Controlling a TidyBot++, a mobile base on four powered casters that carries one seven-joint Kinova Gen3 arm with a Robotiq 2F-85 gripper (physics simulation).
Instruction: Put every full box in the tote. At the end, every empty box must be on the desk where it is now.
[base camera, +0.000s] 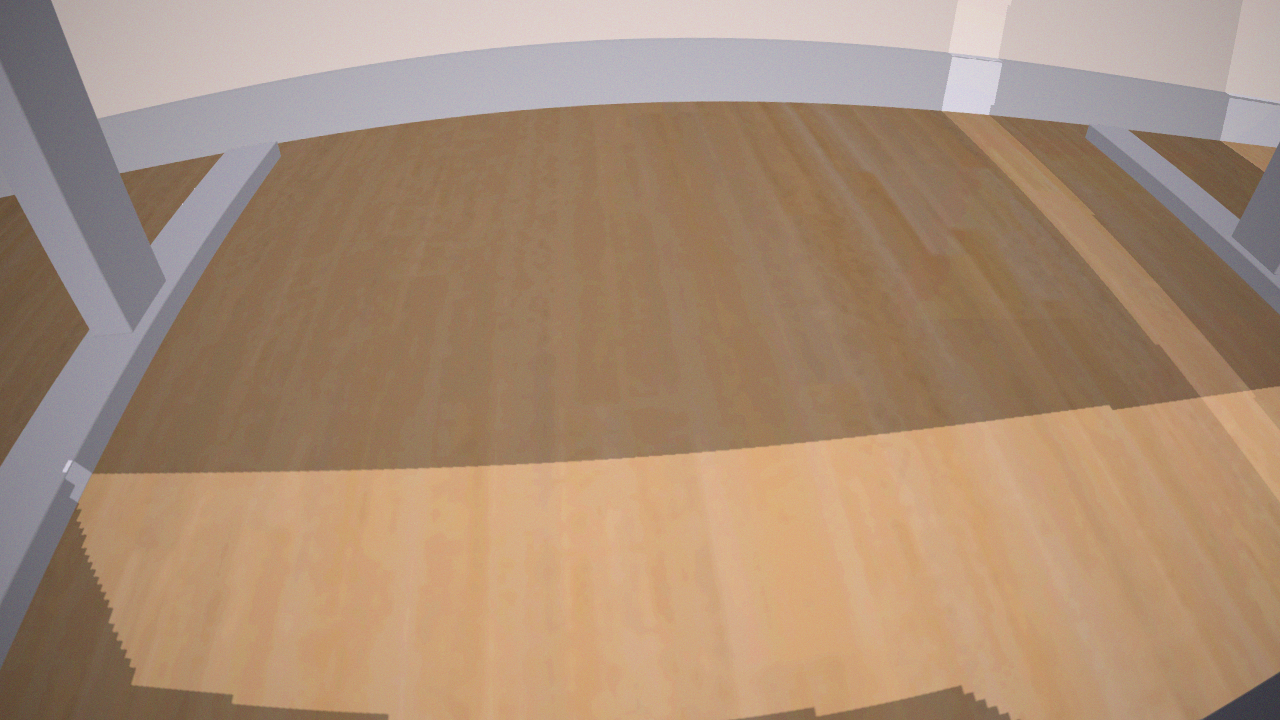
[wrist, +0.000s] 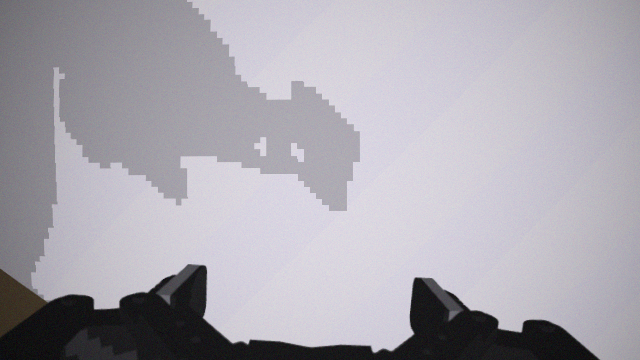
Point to a pale grey desk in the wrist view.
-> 316, 165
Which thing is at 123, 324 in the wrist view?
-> The gripper.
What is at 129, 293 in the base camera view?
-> A pale grey desk.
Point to a grey skirting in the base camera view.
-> At 617, 71
